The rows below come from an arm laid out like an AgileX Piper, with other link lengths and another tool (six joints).
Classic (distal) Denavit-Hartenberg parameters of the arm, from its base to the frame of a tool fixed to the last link. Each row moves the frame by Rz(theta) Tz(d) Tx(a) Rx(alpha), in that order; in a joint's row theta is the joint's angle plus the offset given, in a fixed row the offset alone. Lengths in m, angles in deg.
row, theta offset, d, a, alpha
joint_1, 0, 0.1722, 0, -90
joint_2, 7.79, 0, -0.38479, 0
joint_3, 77.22, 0, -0.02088, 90
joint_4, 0, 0.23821, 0, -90
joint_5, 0, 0, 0, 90
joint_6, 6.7, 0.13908, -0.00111, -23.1
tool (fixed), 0, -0.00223, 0, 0
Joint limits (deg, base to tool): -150..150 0..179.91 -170..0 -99.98..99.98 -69.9..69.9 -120..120
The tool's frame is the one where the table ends.
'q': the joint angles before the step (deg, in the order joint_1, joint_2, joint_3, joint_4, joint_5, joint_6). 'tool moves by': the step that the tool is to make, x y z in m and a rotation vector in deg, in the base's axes. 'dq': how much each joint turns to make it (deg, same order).
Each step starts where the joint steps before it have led.
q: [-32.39, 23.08, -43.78, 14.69, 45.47, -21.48]
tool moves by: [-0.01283, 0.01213, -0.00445, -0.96, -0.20, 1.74]
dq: [0.00, -2.95, -0.34, 1.22, 3.00, -1.53]
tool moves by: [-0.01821, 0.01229, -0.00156, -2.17, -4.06, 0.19]
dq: [0.01, -4.57, -0.07, 0.36, 0.04, 0.05]
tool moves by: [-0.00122, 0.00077, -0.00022, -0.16, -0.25, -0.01]
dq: [-0.01, -0.31, 0.00, -0.01, 0.01, 0.01]
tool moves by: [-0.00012, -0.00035, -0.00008, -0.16, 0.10, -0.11]
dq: [0.00, 0.01, 0.00, -0.21, 0.00, -0.02]
